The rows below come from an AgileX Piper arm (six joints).
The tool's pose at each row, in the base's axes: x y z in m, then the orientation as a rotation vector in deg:
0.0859, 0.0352, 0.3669, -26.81, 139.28, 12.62
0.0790, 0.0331, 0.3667, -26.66, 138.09, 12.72
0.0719, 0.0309, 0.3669, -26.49, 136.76, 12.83
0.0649, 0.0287, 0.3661, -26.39, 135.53, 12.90
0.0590, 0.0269, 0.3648, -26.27, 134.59, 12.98
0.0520, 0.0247, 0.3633, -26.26, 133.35, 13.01
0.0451, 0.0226, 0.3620, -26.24, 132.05, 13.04
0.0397, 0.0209, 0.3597, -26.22, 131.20, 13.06
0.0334, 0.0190, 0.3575, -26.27, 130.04, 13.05
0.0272, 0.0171, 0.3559, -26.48, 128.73, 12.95
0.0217, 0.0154, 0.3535, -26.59, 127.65, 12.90
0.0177, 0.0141, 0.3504, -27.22, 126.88, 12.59
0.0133, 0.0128, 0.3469, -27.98, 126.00, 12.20
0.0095, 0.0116, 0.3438, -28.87, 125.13, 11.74
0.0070, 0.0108, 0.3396, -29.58, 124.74, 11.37
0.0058, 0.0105, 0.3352, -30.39, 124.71, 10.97
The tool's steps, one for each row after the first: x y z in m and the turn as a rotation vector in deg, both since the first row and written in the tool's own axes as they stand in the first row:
0.0057, 0.0007, -0.0043, 0.06, -1.19, -0.11
0.0114, 0.0014, -0.0091, 0.12, -2.52, -0.23
0.0176, 0.0020, -0.0130, 0.19, -3.73, -0.39
0.0232, 0.0026, -0.0159, 0.23, -4.67, -0.48
0.0299, 0.0032, -0.0193, 0.30, -5.88, -0.72
0.0363, 0.0039, -0.0227, 0.37, -7.14, -0.96
0.0421, 0.0043, -0.0245, 0.42, -7.97, -1.12
0.0486, 0.0048, -0.0268, 0.49, -9.08, -1.40
0.0547, 0.0054, -0.0296, 0.59, -10.29, -1.85
0.0606, 0.0059, -0.0313, 0.66, -11.31, -2.17
0.0659, 0.0061, -0.0315, 0.77, -11.89, -2.87
0.0716, 0.0064, -0.0316, 0.90, -12.54, -3.71
0.0767, 0.0066, -0.0317, 1.04, -13.15, -4.67
0.0813, 0.0067, -0.0301, 1.14, -13.33, -5.37
0.0851, 0.0067, -0.0274, 1.21, -13.14, -6.07

